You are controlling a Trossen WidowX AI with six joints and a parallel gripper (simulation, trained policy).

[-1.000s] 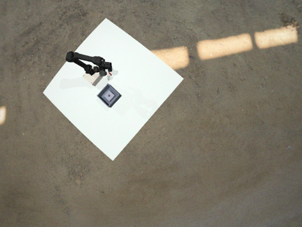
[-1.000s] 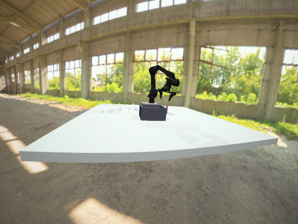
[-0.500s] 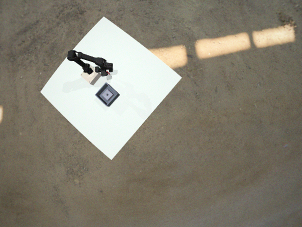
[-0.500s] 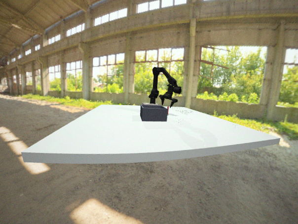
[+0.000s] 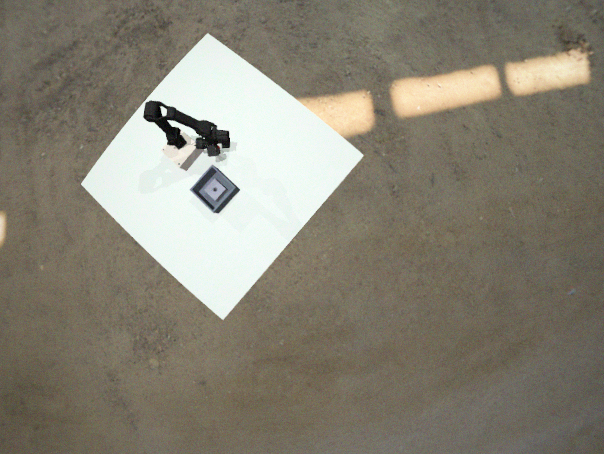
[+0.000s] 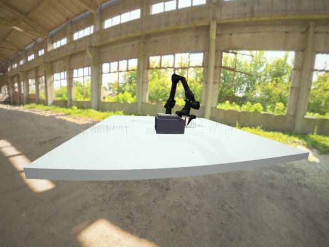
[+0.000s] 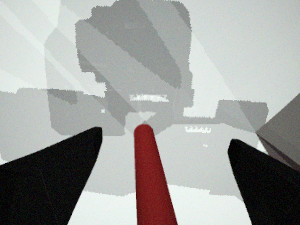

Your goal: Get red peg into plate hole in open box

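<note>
Now: the red peg 10 mm to the left of my gripper tip and 20 mm above it. From my gripper tip the other things lie so: dark box 210 mm ahead, 150 mm to the right, 10 mm above; then grey plate 210 mm ahead, 150 mm to the right, 30 mm above.
</note>
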